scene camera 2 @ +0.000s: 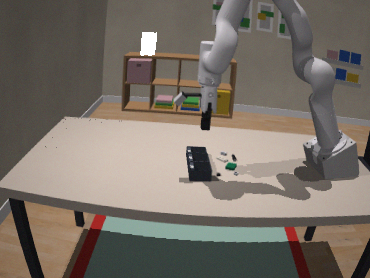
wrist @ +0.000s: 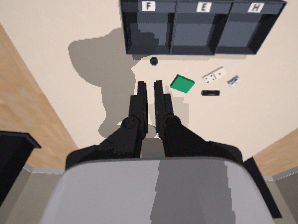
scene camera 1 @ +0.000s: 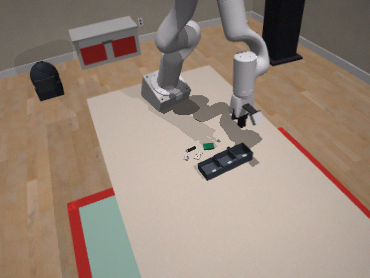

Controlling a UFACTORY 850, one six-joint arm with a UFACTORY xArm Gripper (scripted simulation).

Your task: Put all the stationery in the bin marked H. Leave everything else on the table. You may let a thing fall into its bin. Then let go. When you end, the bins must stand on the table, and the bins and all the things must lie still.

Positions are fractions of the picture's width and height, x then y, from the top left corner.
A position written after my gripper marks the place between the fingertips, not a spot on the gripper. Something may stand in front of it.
Observation:
In view: my gripper (scene camera 2: 0.56,0.47) and a tray (scene camera 1: 0.61,0.58).
The tray is seen too in scene camera 2 (scene camera 2: 0.54,0.61). My gripper is seen too in the wrist view (wrist: 0.51,0.41) and in scene camera 1 (scene camera 1: 0.65,0.45).

